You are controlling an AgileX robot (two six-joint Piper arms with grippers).
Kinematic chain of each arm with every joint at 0, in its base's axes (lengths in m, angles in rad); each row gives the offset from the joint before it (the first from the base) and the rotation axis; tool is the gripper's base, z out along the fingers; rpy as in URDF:
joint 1: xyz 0 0 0.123 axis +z
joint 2: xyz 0 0 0 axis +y
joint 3: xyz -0.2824 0 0.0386 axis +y
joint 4: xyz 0.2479 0 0.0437 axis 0.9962 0 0.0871
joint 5: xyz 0 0 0 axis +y
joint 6: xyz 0.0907 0 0.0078 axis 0.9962 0 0.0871
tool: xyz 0 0 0 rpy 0 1.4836 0
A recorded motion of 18 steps. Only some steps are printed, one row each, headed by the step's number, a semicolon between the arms.
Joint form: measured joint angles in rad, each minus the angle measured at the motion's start. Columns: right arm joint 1, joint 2, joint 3, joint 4, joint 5, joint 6; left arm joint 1, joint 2, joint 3, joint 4, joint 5, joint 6.
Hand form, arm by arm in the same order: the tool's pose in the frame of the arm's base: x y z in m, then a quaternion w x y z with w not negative. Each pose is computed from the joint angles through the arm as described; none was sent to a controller.
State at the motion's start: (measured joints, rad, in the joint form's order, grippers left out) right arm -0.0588 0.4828 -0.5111 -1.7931 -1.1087 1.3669; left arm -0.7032 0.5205 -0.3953 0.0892 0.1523 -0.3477
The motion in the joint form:
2: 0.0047 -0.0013 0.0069 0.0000 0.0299 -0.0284; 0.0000 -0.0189 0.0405 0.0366 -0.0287 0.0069
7: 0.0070 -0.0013 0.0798 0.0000 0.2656 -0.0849; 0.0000 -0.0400 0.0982 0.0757 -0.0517 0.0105
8: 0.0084 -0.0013 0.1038 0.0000 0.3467 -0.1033; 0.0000 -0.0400 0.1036 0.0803 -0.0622 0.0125
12: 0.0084 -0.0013 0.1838 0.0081 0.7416 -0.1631; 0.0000 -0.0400 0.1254 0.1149 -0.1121 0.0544
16: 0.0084 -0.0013 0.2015 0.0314 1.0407 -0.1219; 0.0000 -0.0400 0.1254 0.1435 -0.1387 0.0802
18: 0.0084 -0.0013 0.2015 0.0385 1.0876 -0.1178; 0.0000 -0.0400 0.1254 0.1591 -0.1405 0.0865
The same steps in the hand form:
2: 0.0634 0.0749 0.3245 0.62953 -0.49637 0.56947 0.18170; 0.0864 -0.0714 0.2830 0.57606 0.18058 0.74699 -0.27847
7: 0.0818 0.0621 0.3065 0.64796 -0.43876 0.61437 0.10094; 0.0837 -0.0689 0.2677 0.57746 0.19736 0.74709 -0.26353
8: 0.0871 0.0569 0.3002 0.65073 -0.41933 0.62894 0.07174; 0.0836 -0.0691 0.2668 0.57989 0.19984 0.74477 -0.26287
12: 0.1051 0.0265 0.2805 0.65186 -0.31286 0.68660 -0.07595; 0.0835 -0.0698 0.2638 0.59831 0.22778 0.72742 -0.24698
16: 0.1099 0.0004 0.2798 0.65146 -0.19302 0.71510 -0.16424; 0.0835 -0.0703 0.2661 0.61337 0.24625 0.71237 -0.23594
18: 0.1099 -0.0038 0.2806 0.65126 -0.17325 0.71708 -0.17789; 0.0835 -0.0704 0.2663 0.61652 0.25391 0.70905 -0.22953

